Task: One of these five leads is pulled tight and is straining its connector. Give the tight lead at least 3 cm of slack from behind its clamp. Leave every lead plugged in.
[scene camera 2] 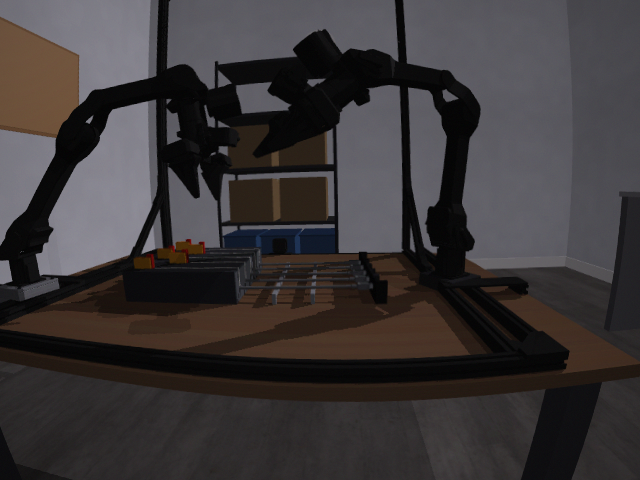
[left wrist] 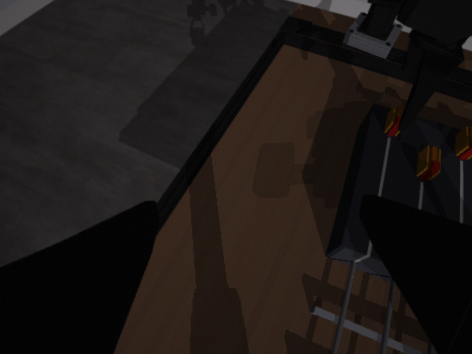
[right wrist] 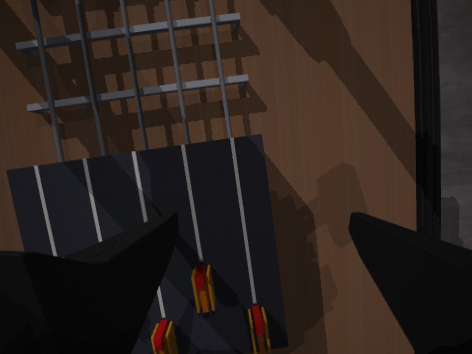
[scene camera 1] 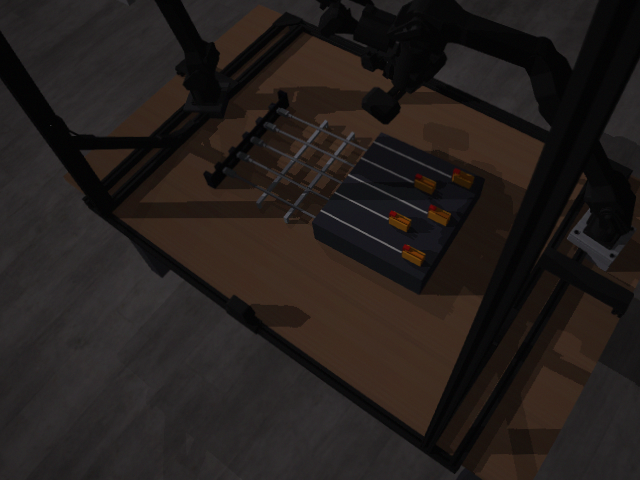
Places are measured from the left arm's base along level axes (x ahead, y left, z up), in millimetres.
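Where they show: left gripper, fingertip midpoint: (scene camera 2: 260, 152) (left wrist: 259, 208); right gripper, fingertip midpoint: (scene camera 2: 208, 199) (left wrist: 450, 153) (right wrist: 263, 221) (scene camera 1: 397, 104); left arm's base at its link origin: (scene camera 2: 450, 274) (scene camera 1: 206, 95); right arm's base at its link origin: (scene camera 2: 26, 282) (left wrist: 375, 29) (scene camera 1: 603, 230).
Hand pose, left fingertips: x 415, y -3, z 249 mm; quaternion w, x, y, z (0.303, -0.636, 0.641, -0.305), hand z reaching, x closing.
Note:
Things, the pixels of their top centre, and the offset from my left fingertips. "spot": a spot on its surface instead. Level surfaces: height alone.
- dark block at its top centre: (scene camera 1: 400, 200) (scene camera 2: 199, 257) dx +88, dy -295, dz -210 mm
- nearest clamp at a spot on its surface: (scene camera 1: 413, 255) spot: dx +124, dy -432, dz -191 mm
- middle clamp at a spot on its surface: (right wrist: 203, 290) spot: dx +134, dy -257, dz -186 mm
- wooden table at its surface level: dz -277 mm
Five thin leads run from the black connector strip (scene camera 1: 244, 147) (scene camera 2: 379, 291) over two grey crossbars to a dark block (scene camera 1: 361, 254) (scene camera 2: 180, 285) (right wrist: 217, 210). On the block each lead ends at an orange clamp with a red tip, such as the nearest clamp (scene camera 1: 413, 255) and the middle clamp (right wrist: 203, 290). All five plugs appear seated. I cannot tell which lead is tight. My right gripper (scene camera 2: 206, 197) (right wrist: 263, 221) is open and empty, above the block. My left gripper (left wrist: 259, 208) is open and empty, high above the table and tilted; its fingers overlap in scene camera 2.
The crossbars (scene camera 1: 266, 193) (right wrist: 240, 79) stand between strip and block. A black frame (scene camera 2: 330, 369) borders the wooden table (scene camera 1: 289, 279), with uprights at its sides. In scene camera 2 the two arms reach toward each other above the table. A shelf rack (scene camera 2: 336, 196) stands behind.

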